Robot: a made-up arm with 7 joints. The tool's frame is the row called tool.
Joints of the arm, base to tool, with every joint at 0 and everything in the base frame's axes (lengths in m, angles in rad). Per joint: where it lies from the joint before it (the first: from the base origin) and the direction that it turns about. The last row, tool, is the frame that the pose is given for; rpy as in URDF.
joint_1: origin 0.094 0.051 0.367 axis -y
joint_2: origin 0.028 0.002 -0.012 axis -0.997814 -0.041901 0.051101
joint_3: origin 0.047 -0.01 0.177 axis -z
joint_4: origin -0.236 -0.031 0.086 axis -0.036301 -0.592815 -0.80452
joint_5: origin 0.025 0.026 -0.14 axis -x
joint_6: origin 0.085 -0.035 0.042 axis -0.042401 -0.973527 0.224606
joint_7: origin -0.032 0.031 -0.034 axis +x
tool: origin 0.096 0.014 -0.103 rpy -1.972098 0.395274 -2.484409
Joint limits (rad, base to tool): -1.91..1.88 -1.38..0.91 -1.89..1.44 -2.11..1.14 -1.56..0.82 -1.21..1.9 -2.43..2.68
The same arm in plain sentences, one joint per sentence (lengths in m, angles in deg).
The arm has seven revolute joints in a row. What follows holds with every joint at zero, and every direction is one of the base frame's.
The first joint sits 0.094 m along +x and 0.051 m along +y and 0.367 m along +z from the base frame's origin and turns about -y, from -109.43 to 107.72 deg.
The second joint sits 0.028 m along +x and 0.002 m along +y and 0.012 m along -z from the first joint and turns about the direction (-0.997814, -0.041901, 0.051101), from -79.07 to 52.14 deg.
The third joint sits 0.047 m along +x and 0.01 m along -y and 0.177 m along +z from the second joint and turns about -z, from -108.29 to 82.51 deg.
The fourth joint sits 0.236 m along -x and 0.031 m along -y and 0.086 m along +z from the third joint and turns about the direction (-0.036301, -0.592815, -0.80452), from -120.89 to 65.32 deg.
The fifth joint sits 0.025 m along +x and 0.026 m along +y and 0.14 m along -z from the fourth joint and turns about -x, from -89.38 to 46.98 deg.
The sixth joint sits 0.085 m along +x and 0.035 m along -y and 0.042 m along +z from the fifth joint and turns about the direction (-0.042401, -0.973527, 0.224606), from -69.33 to 108.86 deg.
The seventh joint sits 0.032 m along -x and 0.031 m along +y and 0.034 m along -z from the sixth joint and turns about +x, from -139.23 to 153.55 deg.
The tool frame, which is the frame that the pose is given for, sits 0.096 m along +x and 0.014 m along +y and 0.103 m along -z from the seventh joint; its axes are the base frame's turned by roll -112.99, pitch 22.65 and yaw -142.35 deg (as in URDF: about the fixed x, then y, then z).

